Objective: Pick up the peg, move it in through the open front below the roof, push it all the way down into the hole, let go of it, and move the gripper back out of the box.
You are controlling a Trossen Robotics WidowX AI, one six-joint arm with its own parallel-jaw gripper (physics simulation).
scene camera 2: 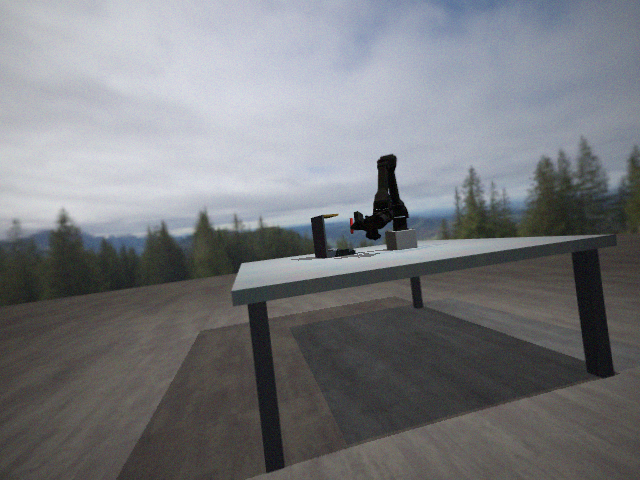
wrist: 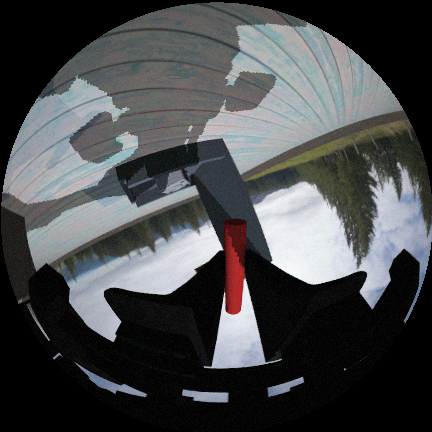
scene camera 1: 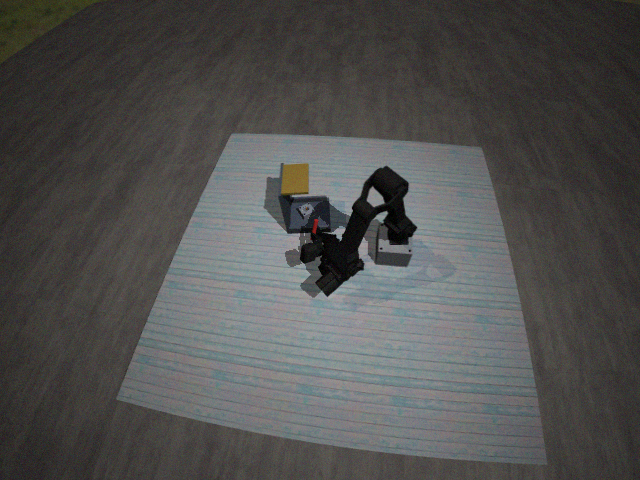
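Seen in the pictures: gripper, between the fingertips: (scene camera 2: pixel 351 228) (wrist: pixel 234 255) (scene camera 1: pixel 313 232); arm's base, origin of its link: (scene camera 2: pixel 400 230) (scene camera 1: pixel 398 236).
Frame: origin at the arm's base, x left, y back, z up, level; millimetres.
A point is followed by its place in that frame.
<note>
The red peg (scene camera 1: pixel 315 226) {x 4, y -282, z 70 mm} (scene camera 2: pixel 351 225) {x 7, y -289, z 53 mm} (wrist: pixel 235 280) {x 10, y -283, z 52 mm} is upright, off the table. My gripper (scene camera 1: pixel 315 234) {x 6, y -292, z 37 mm} (scene camera 2: pixel 354 226) {x 6, y -292, z 37 mm} (wrist: pixel 234 255) {x 6, y -292, z 37 mm} is shut on it, the fingers on either side. In scene camera 2 the peg is to the right of the yellow roof (scene camera 1: pixel 295 178) {x -162, y -353, z 126 mm} (scene camera 2: pixel 329 215) {x -97, y -357, z 120 mm}, its top near roof height, with a gap between them. The dark grey box (scene camera 1: pixel 322 215) {x -165, y -269, z -90 mm} (scene camera 2: pixel 319 237) {x -148, y -408, z 12 mm} (wrist: pixel 230 192) {x -113, y -397, z -9 mm} has one tall wall and low edges. A small white square block (scene camera 1: pixel 306 209) {x -180, y -333, z -69 mm} (wrist: pixel 178 185) {x -164, y -335, z -59 mm} with the hole sits inside on its floor. The peg is outside the roof's outline.
The arm's grey base block (scene camera 1: pixel 393 255) {x 61, y -19, z -23 mm} (scene camera 2: pixel 402 239) {x 59, y -39, z -48 mm} stands right of the box. The box's tall wall rises behind the peg in the wrist view. The striped table top (scene camera 1: pixel 330 351) {x 365, y -235, z -99 mm} (scene camera 2: pixel 439 253) {x 464, y -173, z -98 mm} lies under everything, with shadows around the box and gripper.
</note>
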